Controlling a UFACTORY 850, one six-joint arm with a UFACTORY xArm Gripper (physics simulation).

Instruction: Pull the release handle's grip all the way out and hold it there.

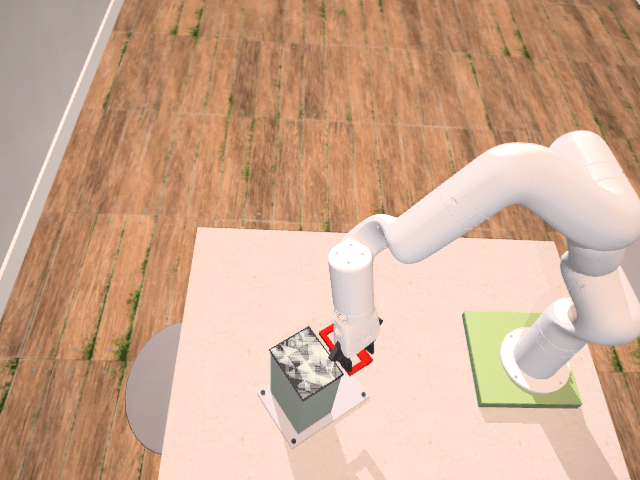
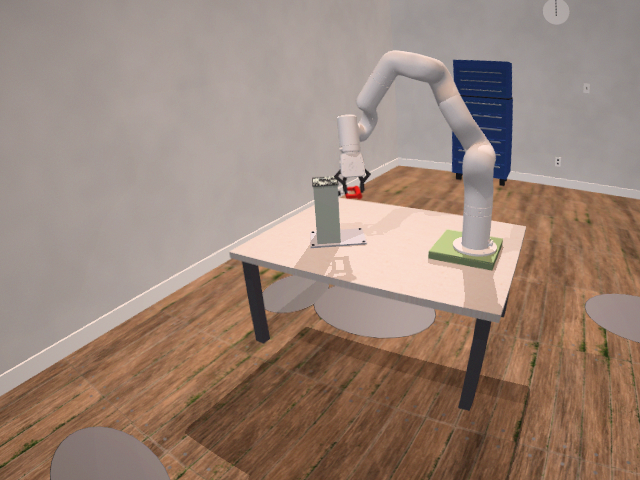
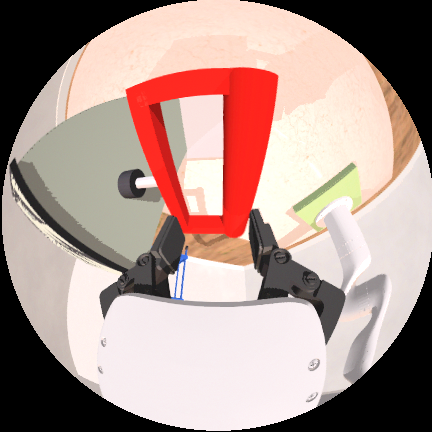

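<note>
The release handle is a red rectangular loop with a thick round grip bar on its outer side. A thin white shaft joins its back bar to a dark collar on the side of a grey-green column. A stretch of shaft shows between collar and loop. My gripper points down over the loop and is shut on it, one finger at the back bar and the other at the grip's outer side. The exact finger contact is partly hidden.
The column has a speckled top and stands on a bolted white plate on the table. My arm's base stands on a green slab to the right. A blue cabinet stands behind.
</note>
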